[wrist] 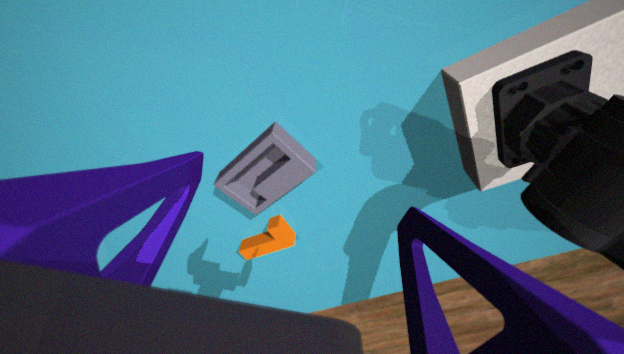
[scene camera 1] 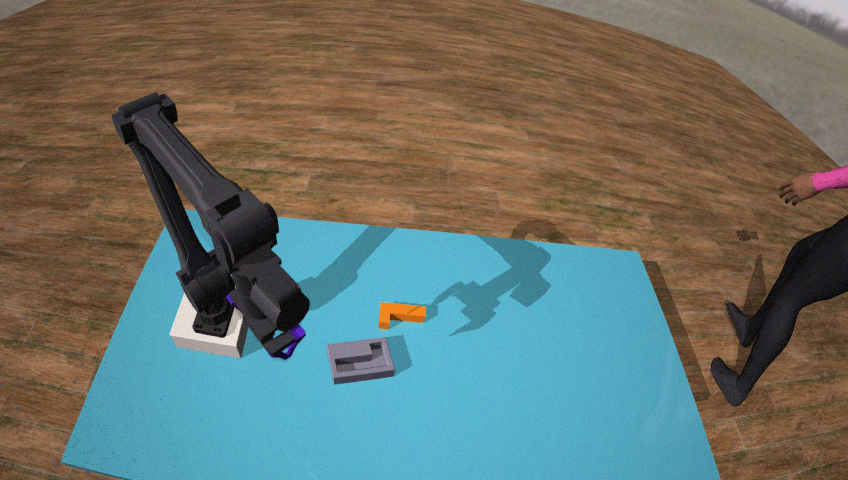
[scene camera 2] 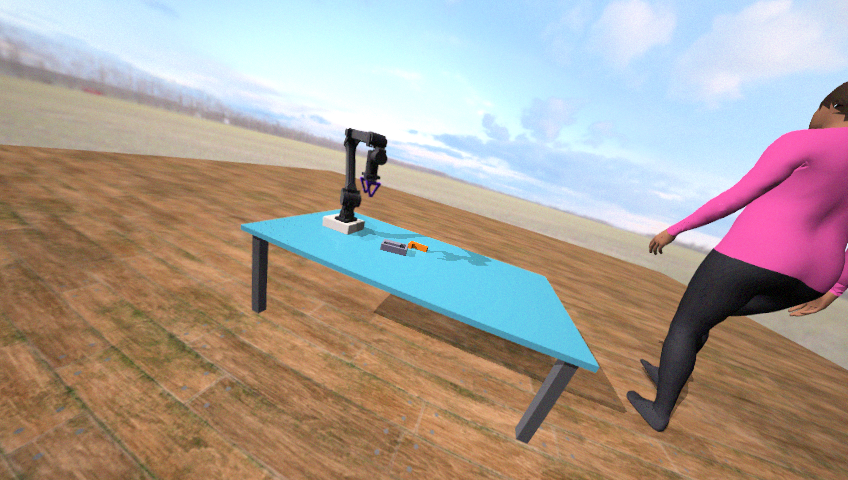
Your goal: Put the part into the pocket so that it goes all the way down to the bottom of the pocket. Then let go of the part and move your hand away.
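Frame: origin at the arm's base, x ahead, y left, z up, level; metres.
Seen in the pictures: gripper, fingertip midpoint: [wrist: 309, 192] [scene camera 1: 271, 337] [scene camera 2: 368, 195]; arm's base at its link origin: [wrist: 534, 113] [scene camera 1: 215, 314] [scene camera 2: 346, 219].
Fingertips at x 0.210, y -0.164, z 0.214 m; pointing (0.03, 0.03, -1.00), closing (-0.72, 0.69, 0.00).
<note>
Pixels of each thing's top centre, then the offset from my fingertips to it. Level surfaces: height alone.
- orange L-shaped part at its top centre: [wrist: 261, 244] [scene camera 1: 402, 314] [scene camera 2: 418, 244] 0.240 m ahead, 0.259 m left, 0.241 m down
- grey block at its top centre: [wrist: 263, 179] [scene camera 1: 360, 356] [scene camera 2: 395, 244] 0.149 m ahead, 0.122 m left, 0.234 m down
- blue table at its surface level: 0.271 m down
The orange L-shaped part [scene camera 1: 406, 311] [scene camera 2: 418, 246] [wrist: 282, 234] lies flat on the blue table, outside the pocket. The grey block [scene camera 1: 363, 377] [scene camera 2: 393, 249] [wrist: 292, 172] stands close beside it, with a small gap between them. Its L-shaped pocket [scene camera 1: 354, 364] [wrist: 245, 184] faces up and is empty. My gripper [scene camera 2: 368, 193] [wrist: 309, 192] is open and empty, with purple fingers wide apart in the wrist view. It hangs high above the table, on the base side of the block. In scene camera 1 the arm hides one finger almost wholly.
The arm's white base block [scene camera 1: 205, 344] [scene camera 2: 342, 224] [wrist: 462, 125] stands at one end of the blue table [scene camera 1: 505, 404] [scene camera 2: 476, 297] [wrist: 125, 75]. A person in a pink top [scene camera 2: 773, 208] stands on the floor beyond the table's other end. Arm shadows fall near the part.
</note>
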